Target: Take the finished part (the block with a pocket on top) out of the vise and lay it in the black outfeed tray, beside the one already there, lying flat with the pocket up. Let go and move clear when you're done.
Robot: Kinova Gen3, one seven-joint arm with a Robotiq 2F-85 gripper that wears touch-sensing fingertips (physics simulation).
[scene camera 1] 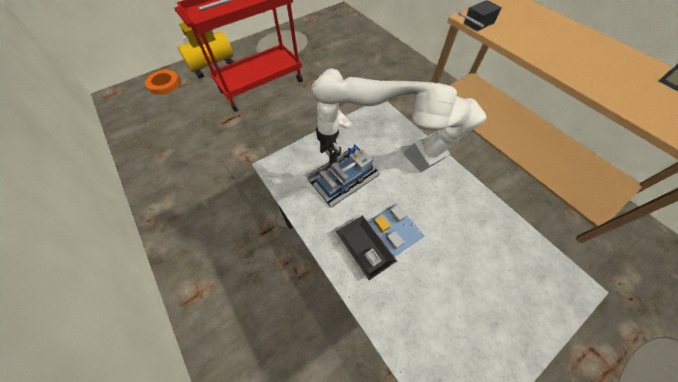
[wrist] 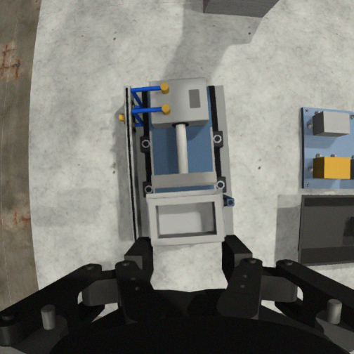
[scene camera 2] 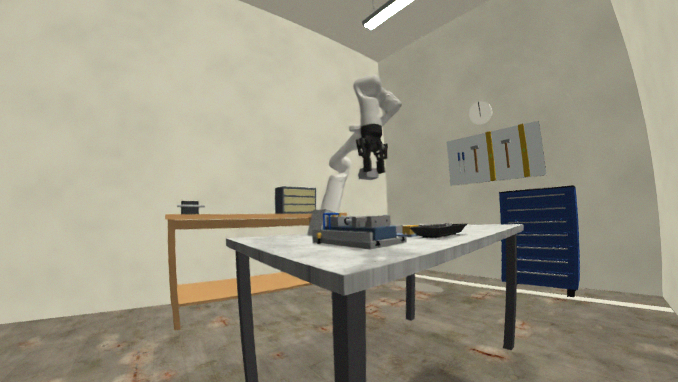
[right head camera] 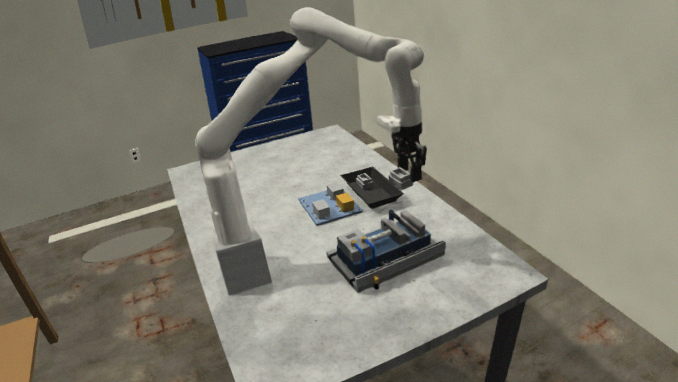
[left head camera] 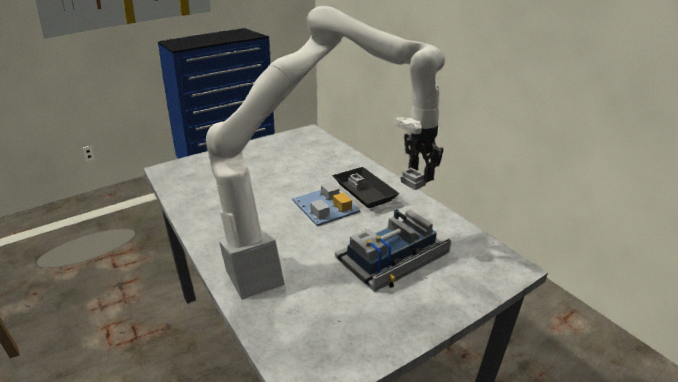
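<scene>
My gripper is shut on the finished part, a grey block with its pocket facing up. It holds the part well above the vise, clear of the jaws. The part looks about level. In scene camera 1 I cannot make the part out. The black outfeed tray lies beyond the vise. Another finished part lies near its far end, pocket up.
A blue board beside the tray bears an orange block and grey blocks. Blue hoses rise at the vise. The arm's grey base stands on the table.
</scene>
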